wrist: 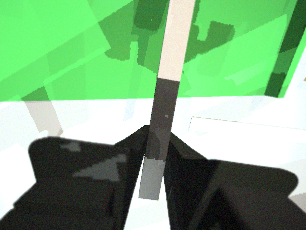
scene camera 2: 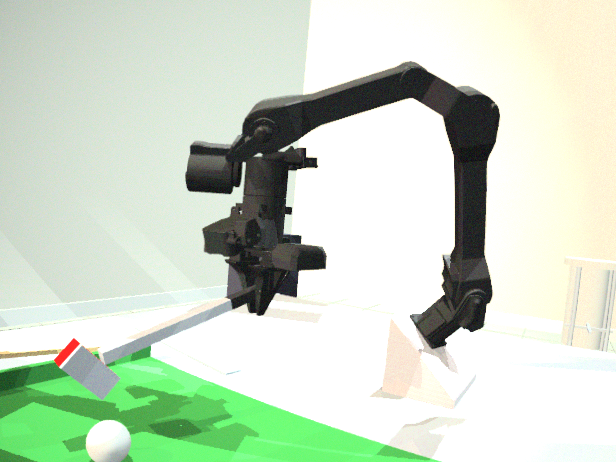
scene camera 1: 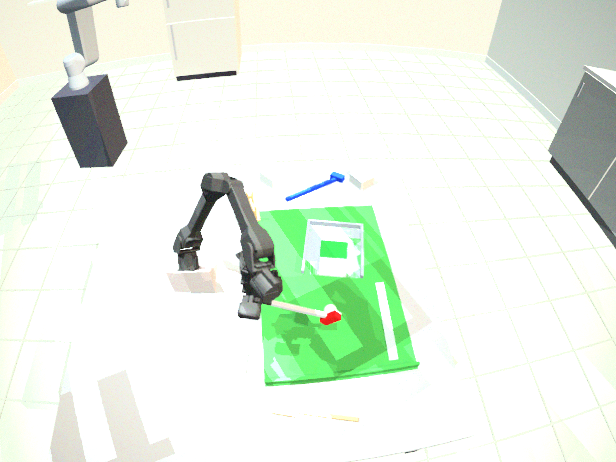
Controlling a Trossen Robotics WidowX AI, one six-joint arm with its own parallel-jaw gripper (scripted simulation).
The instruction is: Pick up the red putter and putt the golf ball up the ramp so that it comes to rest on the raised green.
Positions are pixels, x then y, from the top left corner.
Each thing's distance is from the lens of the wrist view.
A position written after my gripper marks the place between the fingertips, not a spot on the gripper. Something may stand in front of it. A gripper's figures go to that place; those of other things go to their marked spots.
my gripper [wrist: 154, 130]: 11 cm
green mat [wrist: 57, 57]: 27 cm
